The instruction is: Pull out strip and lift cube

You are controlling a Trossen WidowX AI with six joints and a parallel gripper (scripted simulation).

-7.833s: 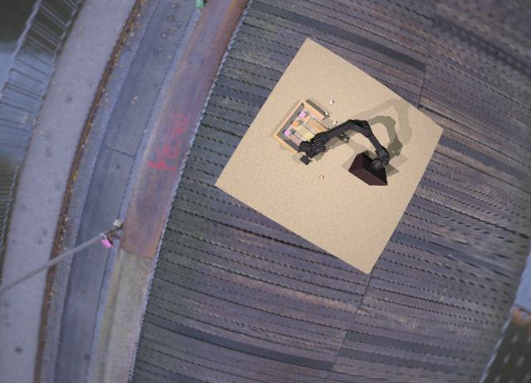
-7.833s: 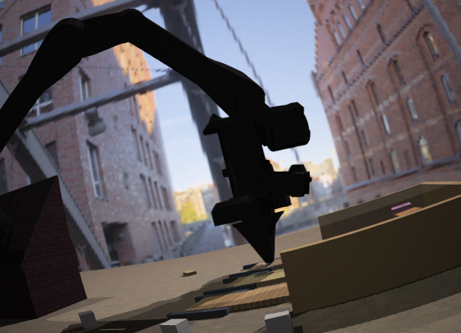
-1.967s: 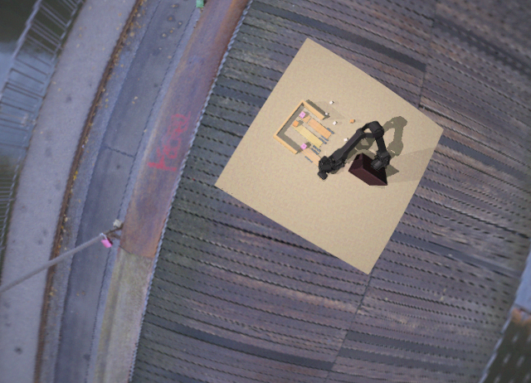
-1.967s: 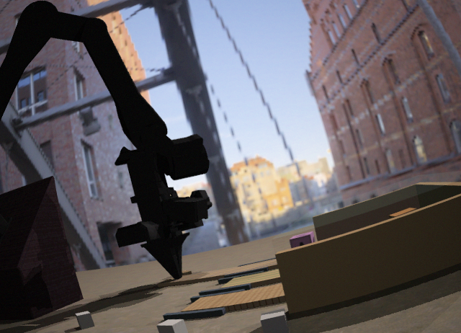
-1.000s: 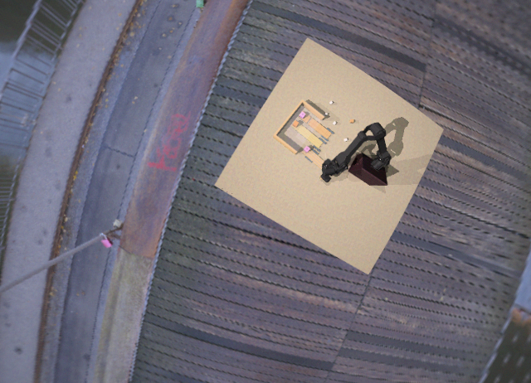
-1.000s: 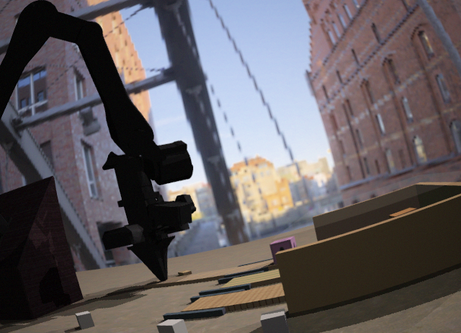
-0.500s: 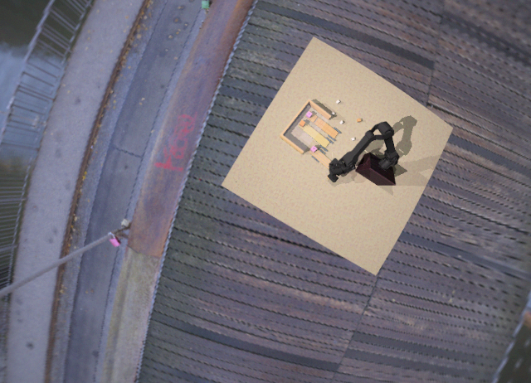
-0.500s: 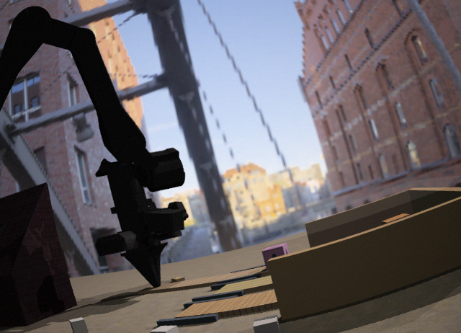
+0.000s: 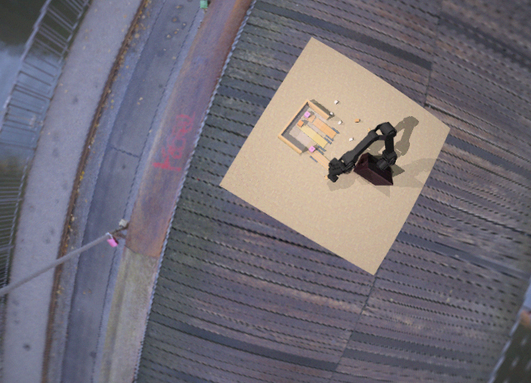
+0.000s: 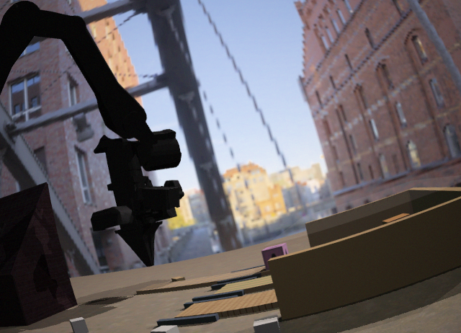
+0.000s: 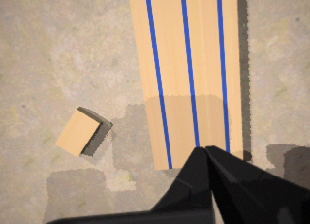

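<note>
Now: gripper tip 10 cm short of the strip, 4 cm above it and 1 cm to the left of it.
</note>
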